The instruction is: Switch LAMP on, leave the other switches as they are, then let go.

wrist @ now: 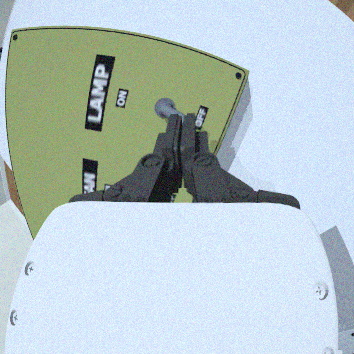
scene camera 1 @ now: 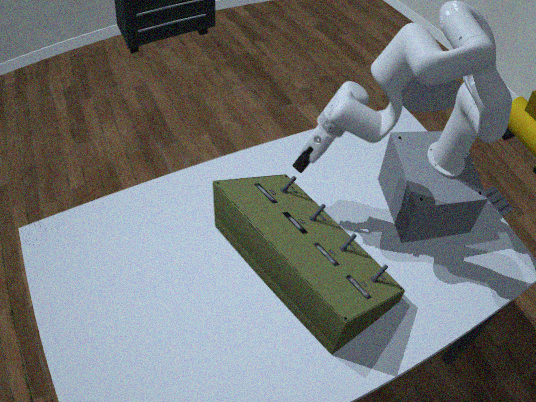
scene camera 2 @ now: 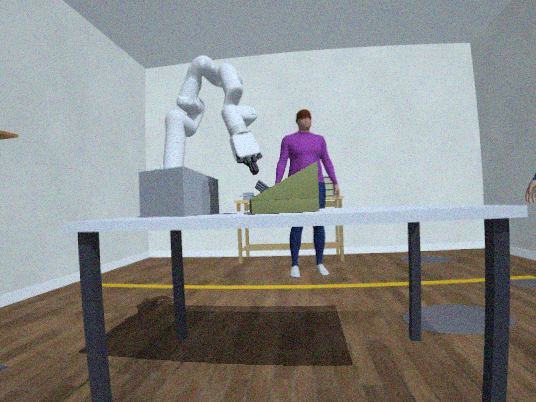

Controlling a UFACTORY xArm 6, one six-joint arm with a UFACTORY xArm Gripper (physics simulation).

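Seen in the pictures: gripper, fingertip midpoint: (wrist: 184,132) (scene camera 1: 297,168) (scene camera 2: 256,173); arm's base, link origin: (scene camera 1: 445,159) (scene camera 2: 172,175).
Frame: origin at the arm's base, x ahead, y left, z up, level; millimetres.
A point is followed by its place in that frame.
Observation:
A green sloped switch panel (scene camera 1: 300,260) @[x 566, y 32, z -17 mm] (scene camera 2: 295,192) @[x 534, y -277, z -112 mm] (wrist: 55,75) @[x 546, y -219, z -36 mm] stands on the table. The LAMP label (wrist: 100,93) @[x 495, y -210, z -61 mm] is at its far end in scene camera 1. The LAMP lever (scene camera 1: 289,184) @[x 420, y -210, z -72 mm] (wrist: 165,108) @[x 426, y -216, z -75 mm] is a grey rod, and its round tip shows between the ON label (wrist: 122,98) @[x 473, y -210, z -72 mm] and the OFF label (wrist: 201,117) @[x 397, y -216, z -111 mm]. Its base is hidden in the wrist view. In scene camera 1 it looks parallel to the other levers, leaning toward the robot's side. My gripper (scene camera 1: 300,168) @[x 392, y -217, z -31 mm] (scene camera 2: 255,172) @[x 392, y -217, z -31 mm] (wrist: 184,132) @[x 392, y -217, z -31 mm] is shut and empty, a little above the lever tip, apart from it.
Three other levers (scene camera 1: 317,212) @[x 414, y -92, z -71 mm] (scene camera 1: 348,242) @[x 405, y 28, z -71 mm] (scene camera 1: 380,273) @[x 396, y 149, z -71 mm] stand in a row along the panel. The grey robot base block (scene camera 1: 425,175) @[x 103, y 6, z -8 mm] (scene camera 2: 160,195) @[x -21, y -110, z -96 mm] stands on the white table (scene camera 1: 125,280) @[x 927, y -237, z -186 mm] (scene camera 2: 400,216) @[x 807, y -543, z -202 mm]. A person (scene camera 2: 305,152) stands behind the table.

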